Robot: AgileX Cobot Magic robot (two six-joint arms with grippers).
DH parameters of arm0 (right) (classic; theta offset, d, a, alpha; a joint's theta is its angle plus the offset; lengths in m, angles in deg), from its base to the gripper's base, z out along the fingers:
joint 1: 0 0.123 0 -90
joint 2: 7.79 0 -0.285 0
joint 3: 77.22 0 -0.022 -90
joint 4: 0 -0.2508 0 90
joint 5: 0 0 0.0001 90
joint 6: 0 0.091 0 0
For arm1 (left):
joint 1: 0 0.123 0 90
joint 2: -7.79 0 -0.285 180
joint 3: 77.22 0 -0.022 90
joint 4: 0 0.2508 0 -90
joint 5: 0 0 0.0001 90
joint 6: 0 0.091 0 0
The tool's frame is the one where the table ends.
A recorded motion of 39 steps. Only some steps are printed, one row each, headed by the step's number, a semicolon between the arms.
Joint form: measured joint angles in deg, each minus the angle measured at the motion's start. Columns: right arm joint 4, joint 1, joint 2, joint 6, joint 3, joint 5; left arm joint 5, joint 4, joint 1, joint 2, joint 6, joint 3.
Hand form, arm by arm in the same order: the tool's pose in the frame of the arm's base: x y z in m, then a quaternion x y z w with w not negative. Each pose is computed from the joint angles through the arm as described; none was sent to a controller.
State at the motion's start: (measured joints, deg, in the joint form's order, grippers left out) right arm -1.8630 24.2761 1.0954 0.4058 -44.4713 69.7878; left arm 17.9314 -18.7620 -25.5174 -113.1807 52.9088 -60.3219
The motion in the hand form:
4: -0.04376 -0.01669 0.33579 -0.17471 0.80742 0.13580 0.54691; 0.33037 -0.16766 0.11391 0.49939 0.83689 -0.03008 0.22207
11: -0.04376 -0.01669 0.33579 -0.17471 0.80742 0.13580 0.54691; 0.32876 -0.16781 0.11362 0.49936 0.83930 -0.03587 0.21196
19: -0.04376 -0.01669 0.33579 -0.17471 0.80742 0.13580 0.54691; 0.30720 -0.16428 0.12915 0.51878 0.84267 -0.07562 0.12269
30: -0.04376 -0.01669 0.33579 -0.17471 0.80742 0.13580 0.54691; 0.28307 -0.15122 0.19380 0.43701 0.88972 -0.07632 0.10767
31: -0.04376 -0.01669 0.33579 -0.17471 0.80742 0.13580 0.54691; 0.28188 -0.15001 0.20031 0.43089 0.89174 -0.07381 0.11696
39: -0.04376 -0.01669 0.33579 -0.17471 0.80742 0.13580 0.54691; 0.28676 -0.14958 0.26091 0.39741 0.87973 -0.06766 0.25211
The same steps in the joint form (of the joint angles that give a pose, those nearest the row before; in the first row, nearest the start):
4: 0.00 0.00 0.00 0.00 0.00 0.00; -0.22 -0.12 0.00 -0.12 0.00 -0.12
11: 0.00 0.00 0.00 0.00 0.00 0.00; 1.22 -0.37 0.00 -0.12 -0.10 -0.25
19: 0.00 0.00 0.00 0.00 0.00 0.00; 16.00 0.53 0.00 3.29 -1.08 -0.40
30: 0.00 0.00 0.00 0.00 0.00 0.00; 28.01 6.44 -0.10 15.14 -18.53 -0.40
31: 0.00 0.00 0.00 0.00 0.00 0.00; 28.01 6.97 -0.10 16.33 -19.69 -0.40
39: 0.00 0.00 0.00 0.00 0.00 0.00; 22.75 8.20 -0.10 23.74 -23.67 -3.88

